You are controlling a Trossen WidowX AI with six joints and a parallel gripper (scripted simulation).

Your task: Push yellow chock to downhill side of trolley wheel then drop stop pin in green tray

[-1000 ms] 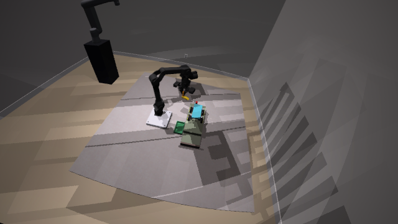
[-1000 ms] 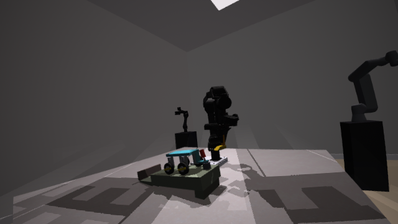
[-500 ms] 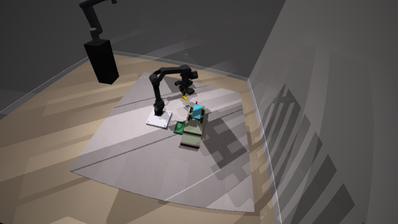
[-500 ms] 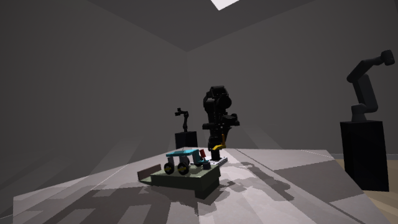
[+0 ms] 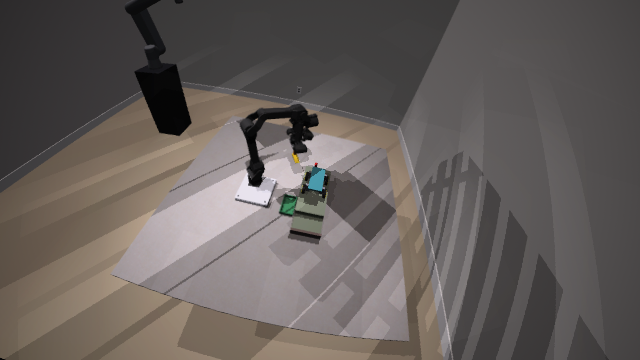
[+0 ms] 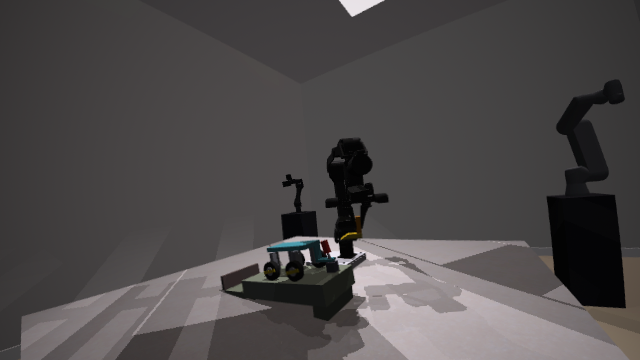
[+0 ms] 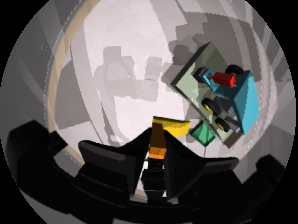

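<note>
Now: gripper tip 2 cm to the left of the yellow chock, 1 cm short of it and 1 cm above it. The rest, counted from my gripper tip: pale green ramp 15 cm to the right, 14 cm ahead, 13 cm below; trolley 14 cm to the right, 14 cm ahead, 6 cm below; red-headed stop pin 13 cm ahead, 5 cm below, 4 cm to the right.
</note>
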